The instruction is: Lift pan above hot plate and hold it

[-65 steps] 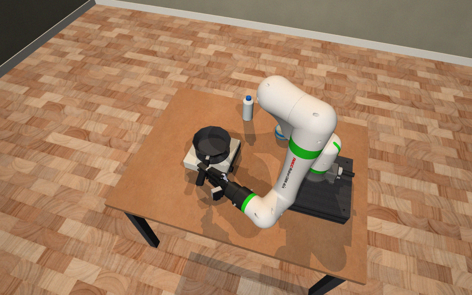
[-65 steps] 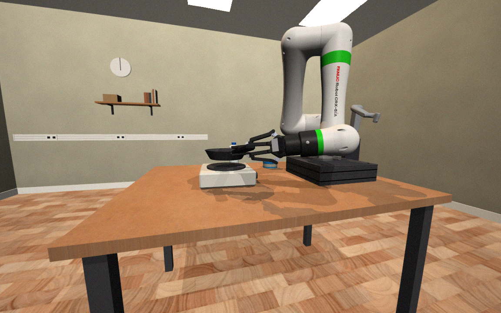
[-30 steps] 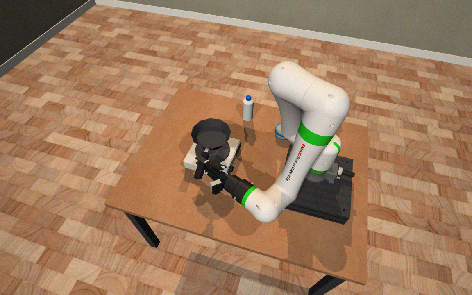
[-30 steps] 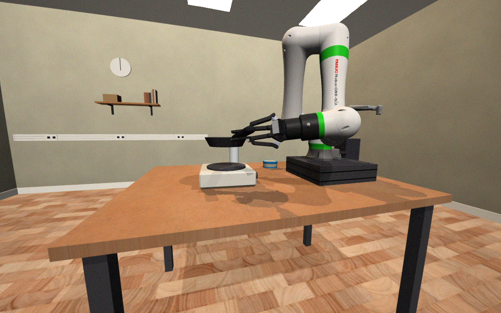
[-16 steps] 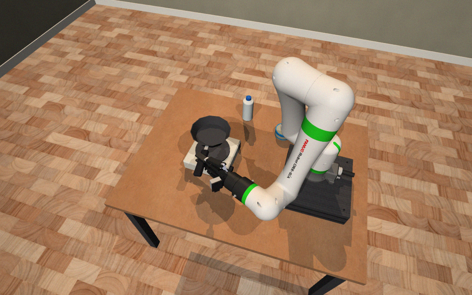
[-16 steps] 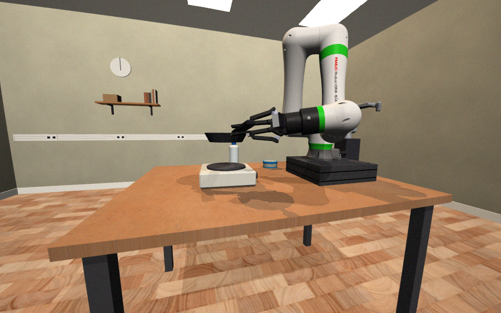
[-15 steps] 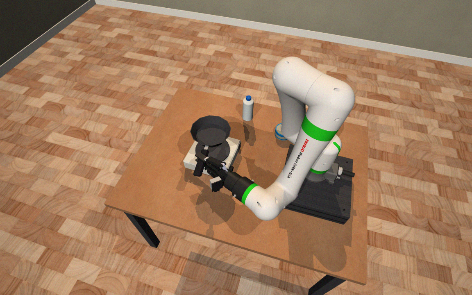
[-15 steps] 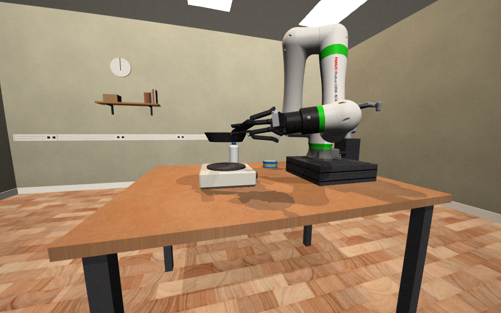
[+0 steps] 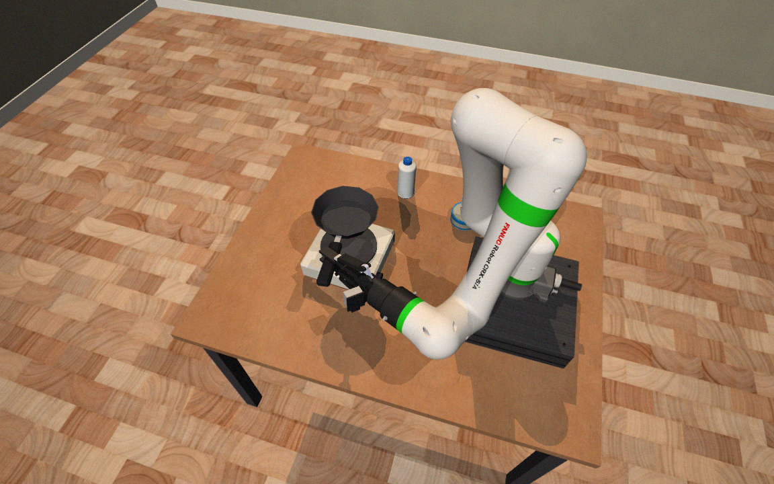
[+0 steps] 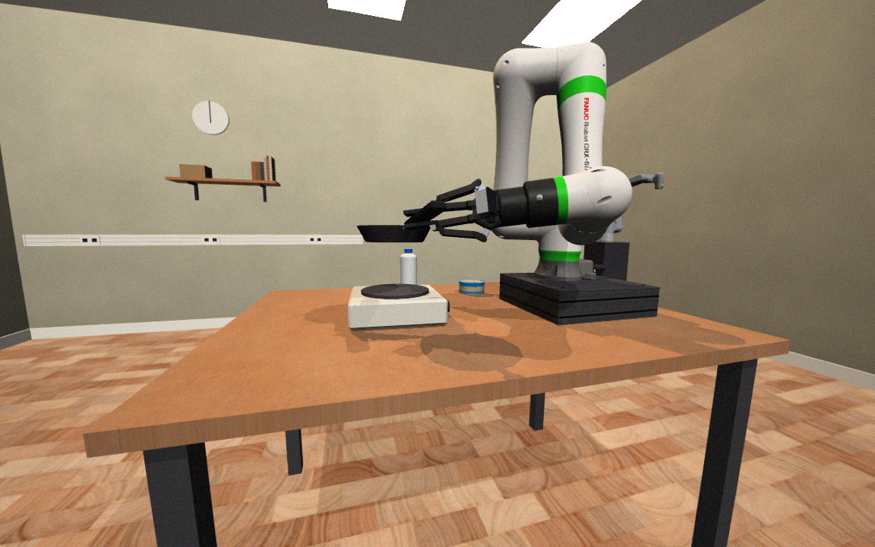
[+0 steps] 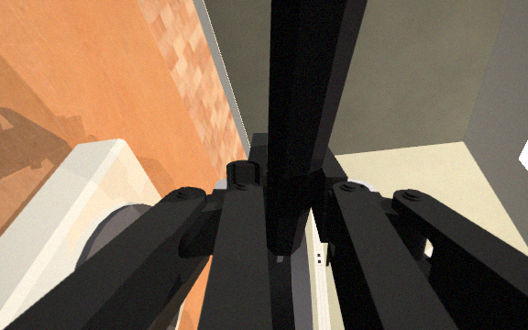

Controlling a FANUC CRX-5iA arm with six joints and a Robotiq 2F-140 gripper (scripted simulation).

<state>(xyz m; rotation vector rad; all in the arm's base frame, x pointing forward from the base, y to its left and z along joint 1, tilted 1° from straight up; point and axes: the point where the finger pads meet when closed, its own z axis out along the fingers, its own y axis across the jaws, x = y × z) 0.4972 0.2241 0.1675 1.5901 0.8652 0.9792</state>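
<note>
Right now my hand is 130 mm to the left of the black pan, 30 mm short of it and 30 mm above it. Also, from my hand: white hot plate: 230 mm below, 180 mm to the right, 20 mm ahead; white roll: 480 mm to the right, 290 mm behind, 240 mm below.
</note>
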